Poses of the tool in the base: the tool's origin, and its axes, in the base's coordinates. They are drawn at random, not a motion.
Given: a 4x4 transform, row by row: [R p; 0 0 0 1], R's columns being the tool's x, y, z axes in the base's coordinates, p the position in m. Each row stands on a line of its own.
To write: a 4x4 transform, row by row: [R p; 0 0 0 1], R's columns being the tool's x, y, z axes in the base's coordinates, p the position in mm. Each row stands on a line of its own. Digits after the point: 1 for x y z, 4 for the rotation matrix.
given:
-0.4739 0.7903 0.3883 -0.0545
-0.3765 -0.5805 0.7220 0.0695
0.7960 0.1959 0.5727 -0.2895
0 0 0 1
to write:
-0.4739 0.7903 0.3883 -54.5
-0.3765 -0.5805 0.7220 69.5
0.7960 0.1959 0.5727 -289.5
0 0 0 1

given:
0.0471 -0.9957 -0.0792 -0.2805
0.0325 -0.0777 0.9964 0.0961
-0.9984 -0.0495 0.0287 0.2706
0 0 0 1
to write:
0.0471 -0.9957 -0.0792 -280.5
0.0325 -0.0777 0.9964 96.1
-0.9984 -0.0495 0.0287 270.6
0 0 0 1

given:
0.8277 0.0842 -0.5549 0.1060
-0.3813 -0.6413 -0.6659 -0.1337
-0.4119 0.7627 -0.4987 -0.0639
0 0 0 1
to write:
0.8277 0.0842 -0.5549 106.0
-0.3813 -0.6413 -0.6659 -133.7
-0.4119 0.7627 -0.4987 -63.9
0 0 0 1

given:
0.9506 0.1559 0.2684 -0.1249
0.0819 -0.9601 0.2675 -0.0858
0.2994 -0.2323 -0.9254 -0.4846
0 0 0 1
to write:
0.9506 0.1559 0.2684 -124.9
0.0819 -0.9601 0.2675 -85.8
0.2994 -0.2323 -0.9254 -484.6
0 0 0 1

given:
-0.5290 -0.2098 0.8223 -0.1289
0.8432 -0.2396 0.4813 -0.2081
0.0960 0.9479 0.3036 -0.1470
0 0 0 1
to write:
-0.5290 -0.2098 0.8223 -128.9
0.8432 -0.2396 0.4813 -208.1
0.0960 0.9479 0.3036 -147.0
0 0 0 1

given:
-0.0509 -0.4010 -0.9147 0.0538
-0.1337 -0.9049 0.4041 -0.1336
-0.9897 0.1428 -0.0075 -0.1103
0 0 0 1
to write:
-0.0509 -0.4010 -0.9147 53.8
-0.1337 -0.9049 0.4041 -133.6
-0.9897 0.1428 -0.0075 -110.3
0 0 0 1

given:
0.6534 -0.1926 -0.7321 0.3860
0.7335 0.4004 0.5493 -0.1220
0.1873 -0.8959 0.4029 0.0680
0 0 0 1
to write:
0.6534 -0.1926 -0.7321 386.0
0.7335 0.4004 0.5493 -122.0
0.1873 -0.8959 0.4029 68.0
0 0 0 1

